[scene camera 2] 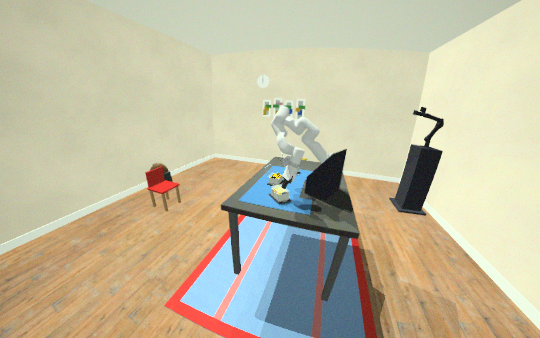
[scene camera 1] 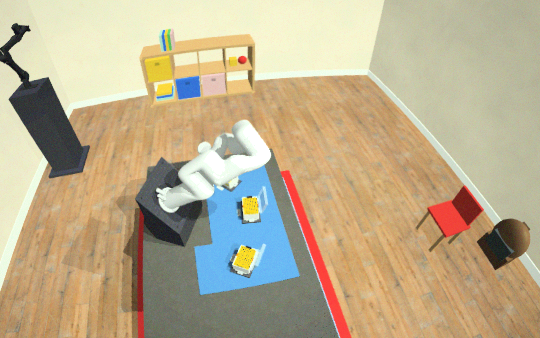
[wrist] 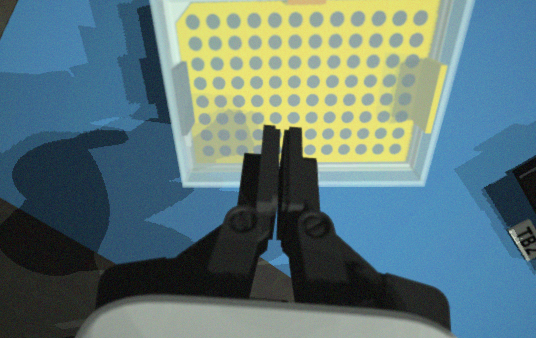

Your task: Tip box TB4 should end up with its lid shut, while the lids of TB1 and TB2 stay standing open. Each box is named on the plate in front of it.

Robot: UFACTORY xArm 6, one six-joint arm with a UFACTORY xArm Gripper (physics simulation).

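Seen in the pictures: gripper, between the fingertips: (scene camera 2: 283, 188) (wrist: 279, 148); arm's base, origin of its link: (scene camera 2: 327, 162) (scene camera 1: 168, 200).
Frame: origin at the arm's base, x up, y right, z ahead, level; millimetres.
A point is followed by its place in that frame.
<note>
The box at the far end of the mat (scene camera 1: 231, 183) @(z 345, x -195, y -211 mm) (scene camera 2: 280, 194) @(z 304, x -172, y -337 mm) (wrist: 300, 90) @(z 325, x -159, y -277 mm) has its clear lid over its yellow rack. The lid looks flat, but its latch edge is cut off in the wrist view, so I cannot tell if it is fully shut. Its name plate is hidden. My gripper (scene camera 2: 284, 185) @(z 300, x -156, y -266 mm) (wrist: 279, 148) @(z 300, x -156, y -266 mm) is shut and empty, its tips over the lid near one edge. The arm hides it in scene camera 1. The TB2 plate (wrist: 524, 240) @(z 350, x -234, y -24 mm) shows at right. The middle box (scene camera 1: 250, 210) @(z 412, x -179, y 19 mm) and near box (scene camera 1: 244, 260) @(z 318, x -179, y 310 mm) have lids standing open; their plates are unreadable there.
The boxes stand on a blue mat (scene camera 1: 215, 280) @(z 156, x -236, y 364 mm) on the dark table (scene camera 1: 240, 317) @(z 238, x -239, y 576 mm). The arm's black pedestal (scene camera 1: 165, 220) @(z -28, x -26, y 102 mm) (scene camera 2: 327, 175) @(z 3, x -40, y -192 mm) stands beside the mat. The middle box's raised lid (scene camera 1: 263, 199) @(z 491, x -137, y -8 mm) and the near box's raised lid (scene camera 1: 260, 254) @(z 391, x -92, y 337 mm) stick up on the side away from the pedestal.
</note>
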